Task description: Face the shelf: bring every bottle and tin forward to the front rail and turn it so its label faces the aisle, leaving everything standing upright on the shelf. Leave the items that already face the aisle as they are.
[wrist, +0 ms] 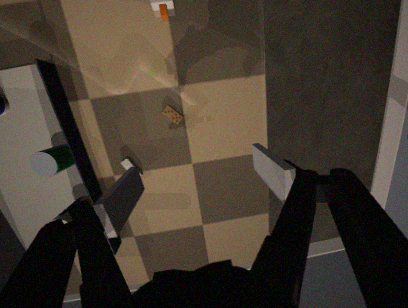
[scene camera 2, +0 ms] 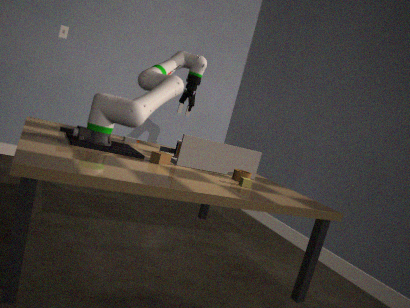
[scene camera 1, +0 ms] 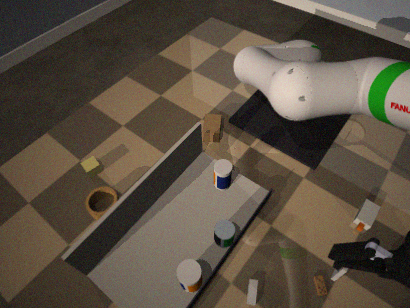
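Pixels of known places: gripper, fingertip midpoint: (wrist: 196, 167) (scene camera 2: 182, 114) (scene camera 1: 371, 294); arm's base, origin of the base link: (scene camera 2: 96, 142).
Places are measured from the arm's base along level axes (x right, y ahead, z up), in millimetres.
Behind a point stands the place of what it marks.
A white-lidded tin with blue and orange sides (scene camera 1: 222, 174) {x -3, y 487, z 98 mm} stands at the shelf's far end, set back from the front rail (scene camera 1: 254, 214) {x -131, y 512, z 30 mm} (wrist: 68, 125) {x -130, y 545, z 11 mm}. A grey-lidded green tin (scene camera 1: 224, 233) {x -98, y 622, z 74 mm} (wrist: 52, 160) {x -114, y 608, z 74 mm} stands upright close behind the rail. Another white-lidded orange and blue tin (scene camera 1: 189, 276) {x -93, y 765, z 103 mm} stands near the rail at the near end, orange toward the rail side. The grey shelf (scene camera 1: 135, 202) {x 144, y 694, z 95 mm} (scene camera 2: 220, 157) {x 155, y 642, z 70 mm} (wrist: 20, 130) {x -12, y 532, z 4 mm} hides the tins in scene camera 2. My gripper (scene camera 1: 336, 262) (scene camera 2: 184, 110) {x -409, y 626, z 241 mm} (wrist: 196, 167) {x -409, y 626, z 241 mm} is open and empty, high above the table on the aisle side.
A wooden block (scene camera 1: 212, 126) {x 155, y 305, z 34 mm} (scene camera 2: 161, 158) {x 206, y 278, z 13 mm} sits at the shelf's far corner. A round wooden bowl (scene camera 1: 88, 202) {x 293, y 760, z 34 mm} (scene camera 2: 241, 174) {x 302, y 701, z 21 mm} and yellow cube (scene camera 1: 90, 165) {x 400, y 662, z 21 mm} (scene camera 2: 245, 182) {x 426, y 643, z 6 mm} lie behind it. A white box (scene camera 1: 368, 213) {x -408, y 311, z 12 mm}, brown dotted brick (scene camera 1: 320, 285) {x -370, y 573, z -8 mm} (wrist: 173, 114) {x -373, y 571, z -8 mm} and white block (scene camera 1: 252, 291) {x -229, y 687, z -4 mm} (wrist: 128, 164) {x -227, y 671, z -4 mm} lie on the aisle side.
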